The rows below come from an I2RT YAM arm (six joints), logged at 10 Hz.
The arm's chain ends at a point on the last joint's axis. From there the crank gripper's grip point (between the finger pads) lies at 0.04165 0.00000 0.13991 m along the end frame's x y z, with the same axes.
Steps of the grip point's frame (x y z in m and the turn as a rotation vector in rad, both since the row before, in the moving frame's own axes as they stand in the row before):
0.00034, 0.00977, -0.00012, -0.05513, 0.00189, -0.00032
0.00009, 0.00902, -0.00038, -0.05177, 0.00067, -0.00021
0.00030, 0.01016, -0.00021, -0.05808, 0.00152, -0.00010
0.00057, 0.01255, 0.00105, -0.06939, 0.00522, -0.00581
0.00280, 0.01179, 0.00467, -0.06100, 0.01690, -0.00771
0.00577, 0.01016, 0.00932, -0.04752, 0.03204, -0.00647
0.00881, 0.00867, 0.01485, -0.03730, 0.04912, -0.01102
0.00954, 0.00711, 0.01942, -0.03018, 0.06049, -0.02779
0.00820, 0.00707, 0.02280, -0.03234, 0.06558, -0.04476
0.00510, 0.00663, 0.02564, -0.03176, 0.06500, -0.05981
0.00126, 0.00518, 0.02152, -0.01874, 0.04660, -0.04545
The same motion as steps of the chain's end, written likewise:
0.00007, 0.00208, 0.00017, -0.05513, 0.00189, -0.00032
0.00000, 0.00179, -0.00016, -0.05177, 0.00067, -0.00021
0.00009, 0.00204, 0.00009, -0.05808, 0.00152, -0.00010
-0.00019, 0.00310, 0.00160, -0.06939, 0.00522, -0.00581
0.00041, 0.00361, 0.00564, -0.06100, 0.01690, -0.00771
0.00129, 0.00383, 0.01088, -0.04752, 0.03204, -0.00647
0.00197, 0.00399, 0.01715, -0.03730, 0.04912, -0.01102
0.00112, 0.00420, 0.02224, -0.03018, 0.06049, -0.02779
-0.00093, 0.00466, 0.02587, -0.03234, 0.06558, -0.04476
-0.00395, 0.00500, 0.02867, -0.03176, 0.06500, -0.05981
-0.00523, 0.00462, 0.02362, -0.01874, 0.04660, -0.04545

